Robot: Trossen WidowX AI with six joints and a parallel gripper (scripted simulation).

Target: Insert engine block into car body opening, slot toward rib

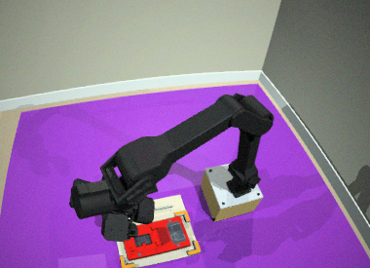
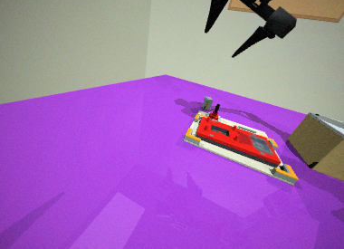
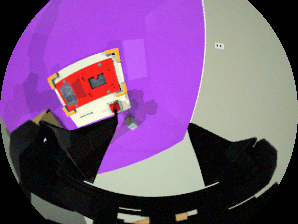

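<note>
The dark grey engine block is 20 cm below my gripper tip, 18 cm to the right of it and 4 cm behind it. Also, from my gripper tip: red-and-black post: 19 cm below, 8 cm to the right, 7 cm behind.
</note>
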